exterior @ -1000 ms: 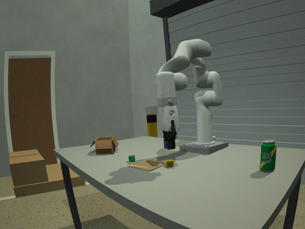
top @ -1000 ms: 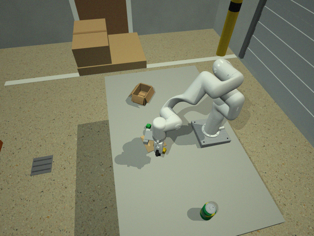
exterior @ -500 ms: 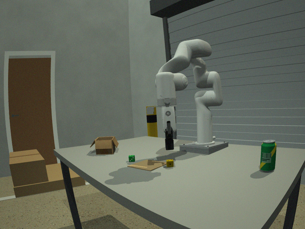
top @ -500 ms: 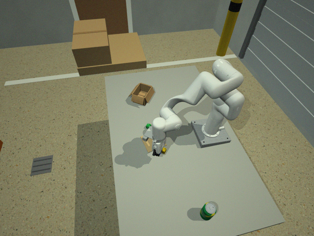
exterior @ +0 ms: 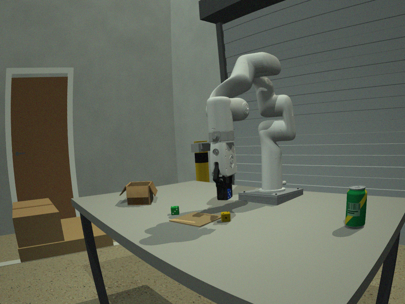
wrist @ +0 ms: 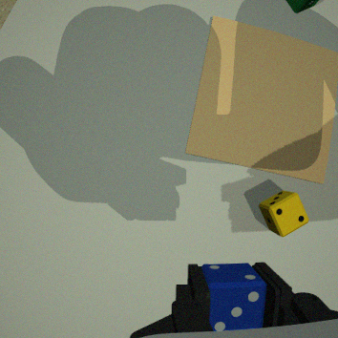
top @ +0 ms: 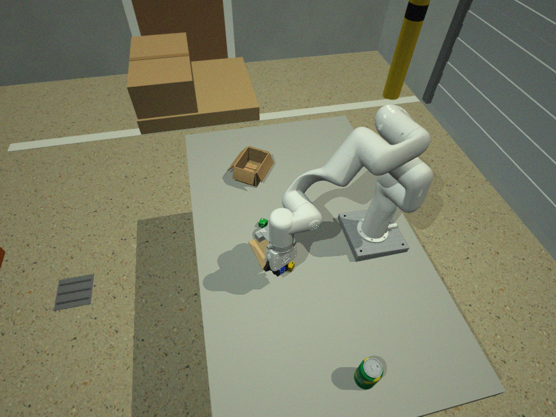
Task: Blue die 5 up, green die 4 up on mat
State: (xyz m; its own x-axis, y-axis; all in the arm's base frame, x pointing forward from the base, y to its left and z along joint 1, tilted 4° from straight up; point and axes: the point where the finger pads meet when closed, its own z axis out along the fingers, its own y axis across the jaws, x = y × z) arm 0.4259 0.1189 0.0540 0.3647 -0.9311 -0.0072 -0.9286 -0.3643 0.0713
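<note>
The yellow die is 10 cm below my hand, 5 cm to the right of it and 5 cm behind it. Also, from my hand: green die 28 cm to the right, 10 cm below; then cardboard mat 15 cm to the right, 11 cm below, 1 cm behind; then blue die 1 cm below.
</note>
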